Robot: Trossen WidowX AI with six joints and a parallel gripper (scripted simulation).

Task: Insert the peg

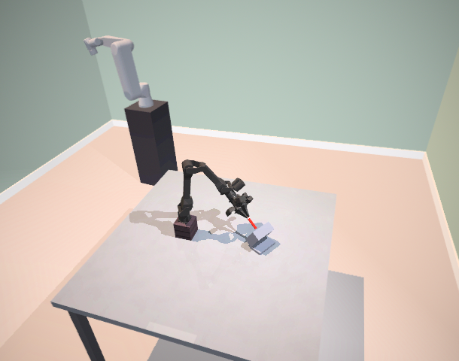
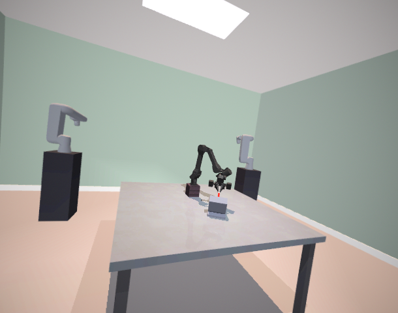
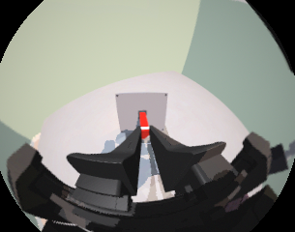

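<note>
Right now the sloped grey panel is 8 cm ahead of my gripper tip, 7 cm below it and 4 cm to the right of it. Round my gripper tip: red peg: 2 cm below, 1 cm ahead.
</note>
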